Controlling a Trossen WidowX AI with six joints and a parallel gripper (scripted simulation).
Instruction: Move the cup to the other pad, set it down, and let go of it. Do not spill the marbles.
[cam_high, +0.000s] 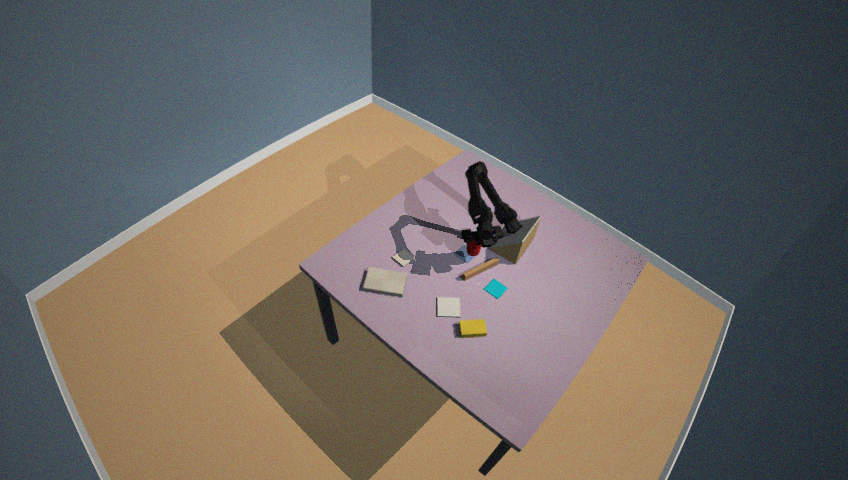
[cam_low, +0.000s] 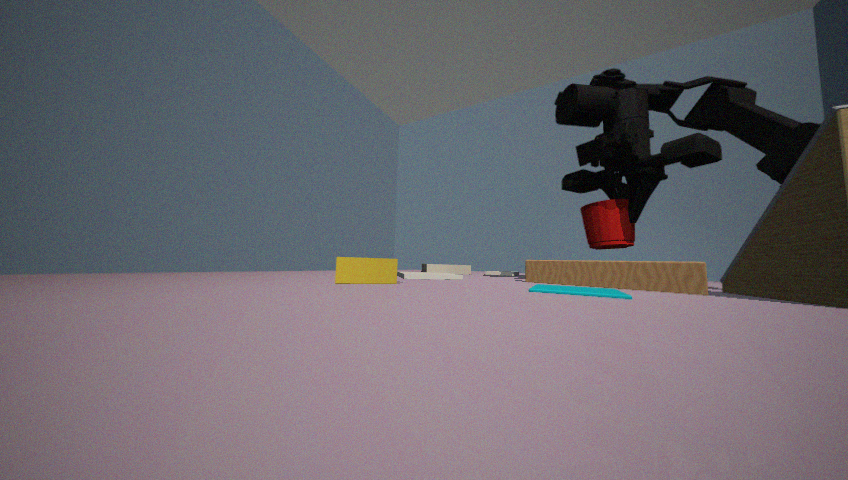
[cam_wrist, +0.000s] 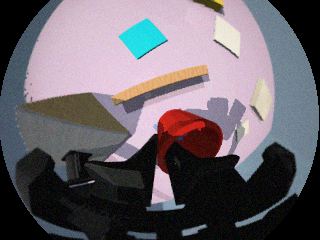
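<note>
Right now my gripper tip is 18 cm to the right of the cyan pad, 11 cm above it and 6 cm short of it. Round my gripper tip: low wooden bar: 9 cm below, 6 cm to the left, 4 cm ahead; then pale blue pad: 11 cm below, 6 cm to the right, 2 cm ahead; then red cup: 3 cm ahead, 2 cm to the right.
</note>
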